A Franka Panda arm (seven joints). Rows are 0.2 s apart.
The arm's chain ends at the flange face. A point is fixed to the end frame.
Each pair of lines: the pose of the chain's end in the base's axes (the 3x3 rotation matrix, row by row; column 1 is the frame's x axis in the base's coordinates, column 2 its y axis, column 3 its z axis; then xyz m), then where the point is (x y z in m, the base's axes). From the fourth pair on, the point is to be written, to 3 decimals.
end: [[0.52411 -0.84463 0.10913], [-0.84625 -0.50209 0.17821], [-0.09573 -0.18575 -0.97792]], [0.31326 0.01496 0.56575]
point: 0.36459 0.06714 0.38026
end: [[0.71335 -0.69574 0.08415], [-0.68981 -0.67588 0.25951], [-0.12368 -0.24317 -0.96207]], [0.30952 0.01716 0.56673]
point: 0.35082 0.09148 0.38635
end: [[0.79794 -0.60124 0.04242], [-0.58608 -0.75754 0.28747], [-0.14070 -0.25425 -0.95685]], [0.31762 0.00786 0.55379]
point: 0.34745 0.09059 0.37481
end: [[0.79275 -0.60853 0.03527], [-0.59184 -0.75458 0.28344], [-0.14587 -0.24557 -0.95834]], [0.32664 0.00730 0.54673]
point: 0.355 0.089 0.367
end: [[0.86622 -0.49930 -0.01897], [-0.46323 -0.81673 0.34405], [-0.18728 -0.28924 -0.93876]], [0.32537 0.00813 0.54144]
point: 0.340 0.104 0.367
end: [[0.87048 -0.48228 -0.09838], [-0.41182 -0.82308 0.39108], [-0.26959 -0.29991 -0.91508]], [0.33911 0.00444 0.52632]
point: 0.337 0.110 0.357
